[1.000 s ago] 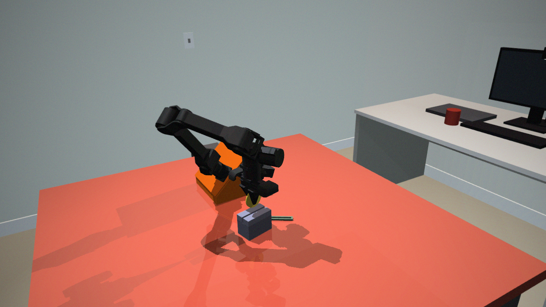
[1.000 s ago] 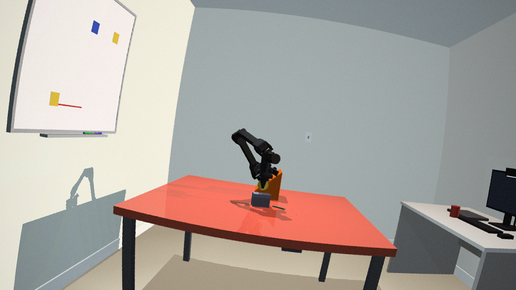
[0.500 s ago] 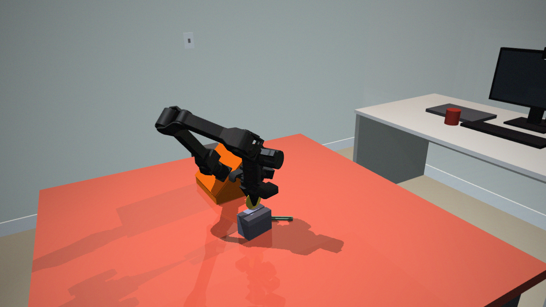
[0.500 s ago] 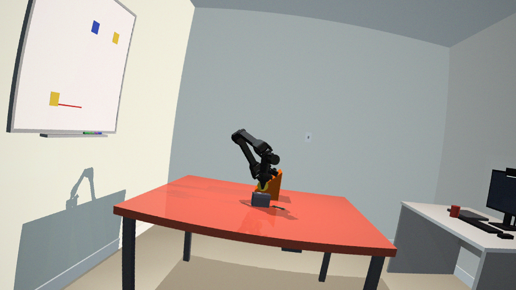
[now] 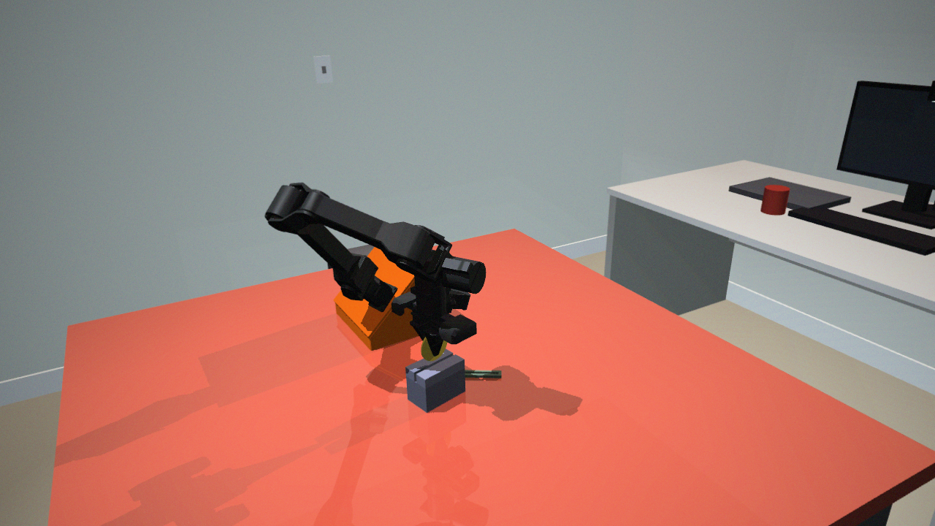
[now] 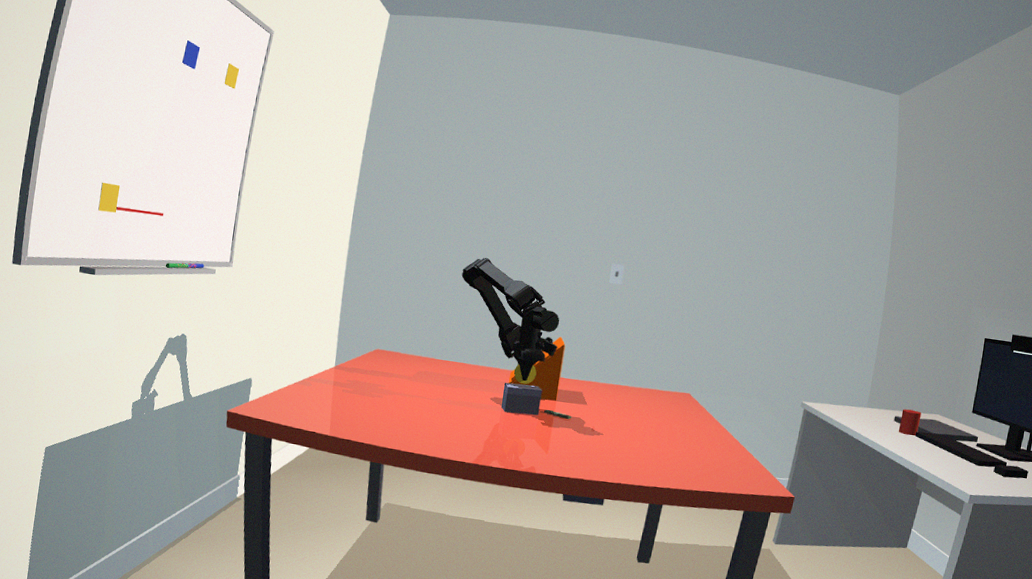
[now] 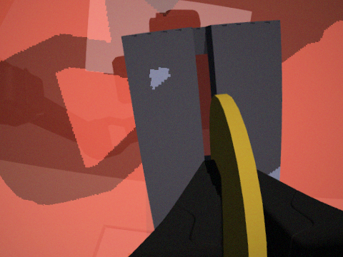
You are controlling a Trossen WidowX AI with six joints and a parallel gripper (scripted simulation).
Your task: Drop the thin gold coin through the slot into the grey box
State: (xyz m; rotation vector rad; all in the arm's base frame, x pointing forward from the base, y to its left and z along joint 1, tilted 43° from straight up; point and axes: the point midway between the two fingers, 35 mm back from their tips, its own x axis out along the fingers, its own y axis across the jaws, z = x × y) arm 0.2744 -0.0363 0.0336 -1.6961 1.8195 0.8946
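Now: gripper tip 2 cm below the gold coin.
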